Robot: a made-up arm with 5 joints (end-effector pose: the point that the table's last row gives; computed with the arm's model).
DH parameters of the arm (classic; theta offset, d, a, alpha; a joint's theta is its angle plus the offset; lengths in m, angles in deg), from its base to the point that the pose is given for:
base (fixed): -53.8 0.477 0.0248 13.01
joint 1: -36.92 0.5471 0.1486 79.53
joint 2: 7.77 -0.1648 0.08 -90
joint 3: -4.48 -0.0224 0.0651 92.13
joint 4: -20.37 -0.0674 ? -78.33
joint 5: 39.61 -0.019 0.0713 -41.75
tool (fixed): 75.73 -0.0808 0 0
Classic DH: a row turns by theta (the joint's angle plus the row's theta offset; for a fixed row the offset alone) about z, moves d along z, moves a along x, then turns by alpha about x.
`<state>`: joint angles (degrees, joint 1 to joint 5).
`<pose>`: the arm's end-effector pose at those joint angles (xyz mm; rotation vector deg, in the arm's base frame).
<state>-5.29 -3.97 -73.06 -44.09 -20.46</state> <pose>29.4 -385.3 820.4 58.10 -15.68 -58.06</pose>
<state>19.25 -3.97 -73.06 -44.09 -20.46</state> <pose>150.7 -325.0 851.3 56.09 -7.90 -33.94</pose>
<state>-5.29 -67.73 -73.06 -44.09 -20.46</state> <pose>49.1 -163.0 792.2 117.99 14.44 -64.66</pose>
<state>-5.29 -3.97 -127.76 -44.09 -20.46</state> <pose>-12.1 -334.7 825.0 47.19 -41.63 -108.82</pose>
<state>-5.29 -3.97 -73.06 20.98 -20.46</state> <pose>-106.7 -405.2 870.6 12.13 34.26 -76.56</pose>
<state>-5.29 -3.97 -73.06 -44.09 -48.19</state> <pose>41.1 -348.8 839.4 81.30 -10.85 -73.18</pose>
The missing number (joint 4, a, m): 0.0227
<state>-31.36 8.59 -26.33 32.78 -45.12</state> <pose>-205.3 -476.2 897.6 -3.29 36.39 -82.66</pose>
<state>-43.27 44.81 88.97 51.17 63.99</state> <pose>67.1 -384.9 858.0 -72.42 44.64 139.55</pose>
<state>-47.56 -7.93 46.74 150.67 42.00</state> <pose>-7.6 -452.0 1009.4 -132.18 85.64 14.68</pose>
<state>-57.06 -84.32 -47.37 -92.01 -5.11</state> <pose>-1.3 -304.7 815.6 -125.25 102.20 58.09</pose>
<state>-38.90 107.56 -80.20 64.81 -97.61</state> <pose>-184.1 -273.0 1081.1 75.37 98.82 111.49</pose>
